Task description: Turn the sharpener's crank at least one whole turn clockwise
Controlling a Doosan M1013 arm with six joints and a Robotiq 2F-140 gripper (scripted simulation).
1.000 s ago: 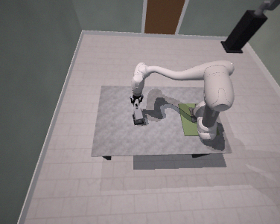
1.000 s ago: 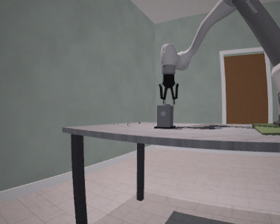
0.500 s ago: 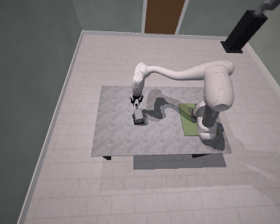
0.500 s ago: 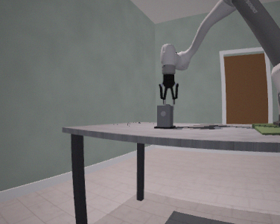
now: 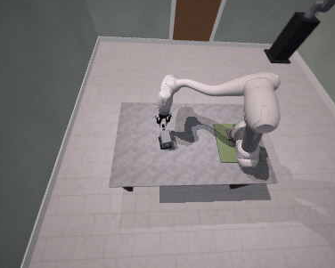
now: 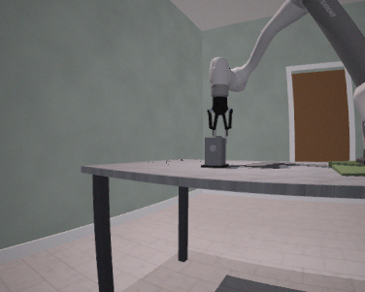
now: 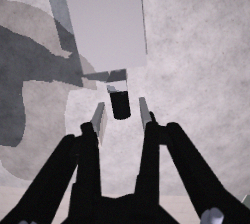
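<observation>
My gripper is now 2 cm to the right of the sharpener crank and 1 cm above it.
</observation>
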